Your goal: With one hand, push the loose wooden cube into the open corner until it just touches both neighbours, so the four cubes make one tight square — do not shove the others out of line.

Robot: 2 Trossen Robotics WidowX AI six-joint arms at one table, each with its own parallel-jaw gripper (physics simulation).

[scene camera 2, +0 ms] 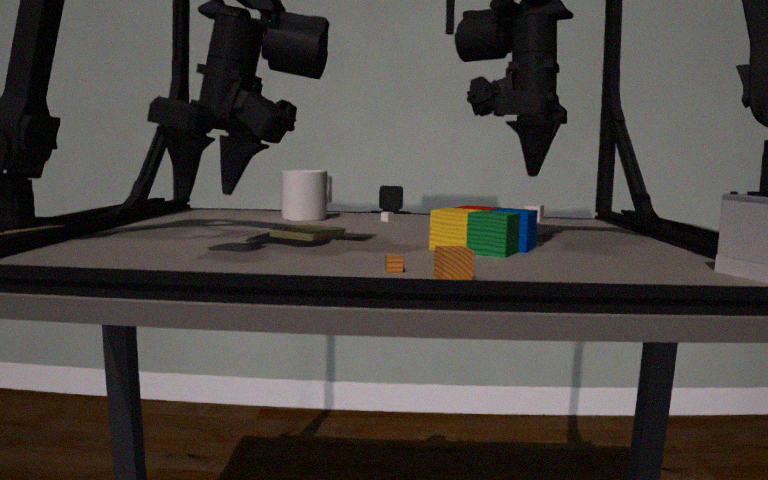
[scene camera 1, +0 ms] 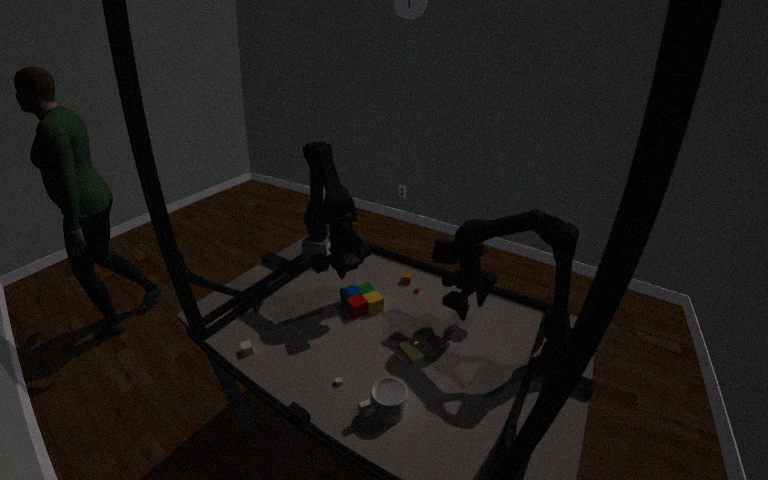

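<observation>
Four wooden cubes stand together in a two-by-two block: red (scene camera 1: 357, 307) (scene camera 2: 475, 207), yellow (scene camera 1: 375, 305) (scene camera 2: 448, 229), green (scene camera 1: 366, 288) (scene camera 2: 492, 233) and blue (scene camera 1: 350, 291) (scene camera 2: 527, 230). They look in line, with no clear gap in either view; whether every face touches cannot be told. My left gripper (scene camera 1: 342, 275) (scene camera 2: 532, 173) is shut and empty, pointing down above the table, clear of the cubes; in scene camera 2 its tip appears over the blue cube. My right gripper (scene camera 1: 473, 310) (scene camera 2: 205, 194) is open and empty, raised well away from the cubes.
An olive flat block (scene camera 1: 411, 351) (scene camera 2: 306, 232) lies below the right gripper. A white mug (scene camera 1: 388, 394) (scene camera 2: 304, 195) stands farther off. Two orange blocks (scene camera 1: 406, 279) (scene camera 2: 453, 263) (scene camera 2: 394, 263) lie near the green cube's side. Two small white cubes (scene camera 1: 246, 348) (scene camera 1: 338, 381) (scene camera 2: 386, 216) lie apart.
</observation>
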